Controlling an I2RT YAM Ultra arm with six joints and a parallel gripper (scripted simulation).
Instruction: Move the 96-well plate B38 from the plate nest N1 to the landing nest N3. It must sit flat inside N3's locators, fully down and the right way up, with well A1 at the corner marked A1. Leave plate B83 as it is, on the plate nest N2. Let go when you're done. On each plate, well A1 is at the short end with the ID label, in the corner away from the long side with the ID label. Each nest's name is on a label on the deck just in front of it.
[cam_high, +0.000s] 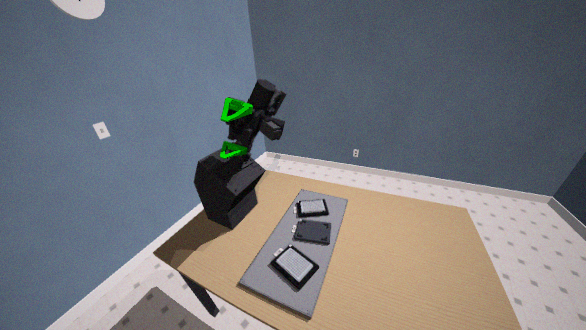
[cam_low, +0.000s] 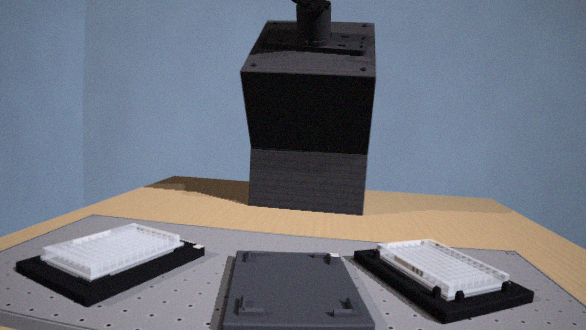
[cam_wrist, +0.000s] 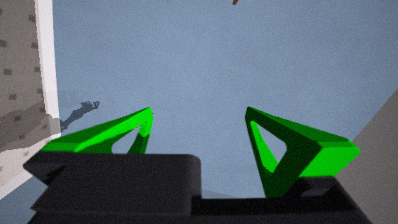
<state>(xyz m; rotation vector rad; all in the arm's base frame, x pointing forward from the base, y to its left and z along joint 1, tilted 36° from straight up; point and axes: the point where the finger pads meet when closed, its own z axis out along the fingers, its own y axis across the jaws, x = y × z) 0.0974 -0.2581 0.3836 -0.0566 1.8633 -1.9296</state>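
Now: hand 570 mm above the black nest, 110 mm to the right of it and 80 mm short of it. Also, from my hand: grey landing nest 570 mm below, 310 mm to the left, 70 mm ahead.
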